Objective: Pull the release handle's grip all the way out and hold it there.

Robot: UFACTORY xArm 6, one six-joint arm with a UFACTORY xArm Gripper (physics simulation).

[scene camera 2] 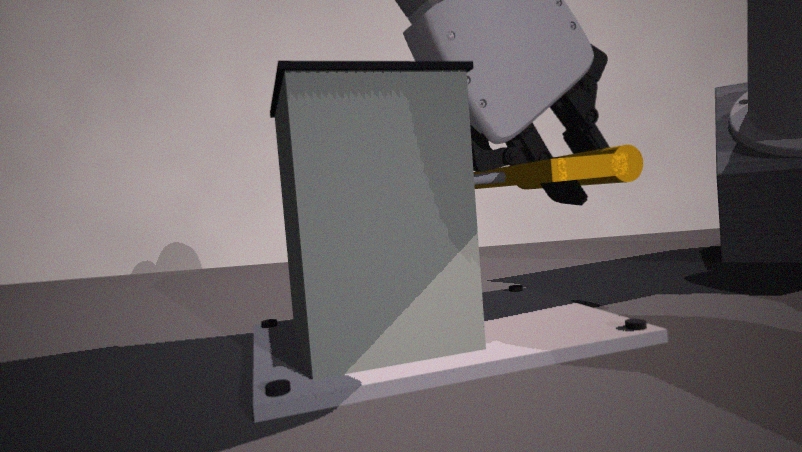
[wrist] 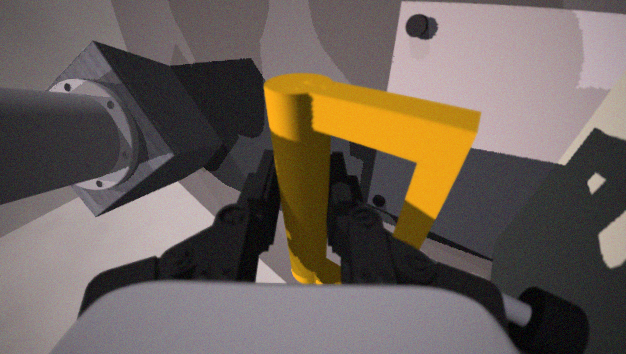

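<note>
The release handle's yellow grip (scene camera 2: 598, 165) (wrist: 305, 200) is a round bar on a yellow bracket (wrist: 395, 122). It stands out to the right of the grey-green housing (scene camera 2: 381, 224) in the scene view, well above the base plate (scene camera 2: 539, 342) (wrist: 475, 75). My gripper (scene camera 2: 584, 168) (wrist: 303, 173) is shut on the round bar, with one finger on each side of it in the wrist view. The gripper is tilted in the scene view, and one fingertip shows below the grip. The bracket's inner end is hidden behind the housing in the scene view.
The housing has a black lid (scene camera 2: 376, 65). A black knob (wrist: 552, 320) on a grey rod sticks out near the gripper's right side in the wrist view. The robot's base (scene camera 2: 752, 216) (wrist: 145, 115) stands beyond the grip. Black bolts (scene camera 2: 635, 323) (wrist: 416, 26) rise from the base plate.
</note>
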